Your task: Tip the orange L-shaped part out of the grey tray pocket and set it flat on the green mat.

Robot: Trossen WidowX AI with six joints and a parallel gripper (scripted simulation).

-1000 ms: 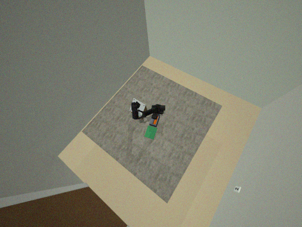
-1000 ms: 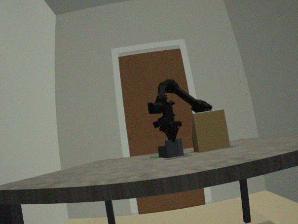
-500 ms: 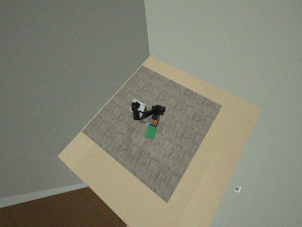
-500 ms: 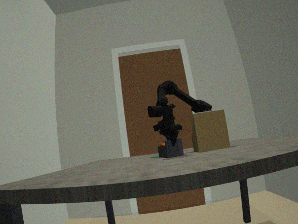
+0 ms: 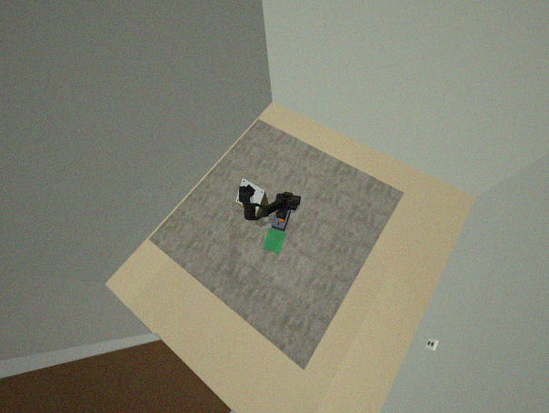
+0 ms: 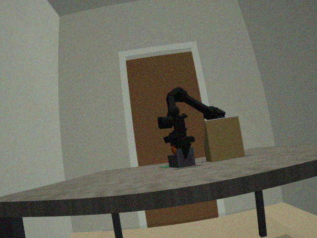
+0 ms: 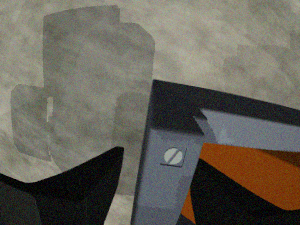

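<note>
Now: gripper tip 50 mm to the left of the orange L-shaped part, 10 mm below it and 10 mm short of it. Also, from my gripper tip: green mat (210 mm to the right, 80 mm ahead, 50 mm below).
</note>
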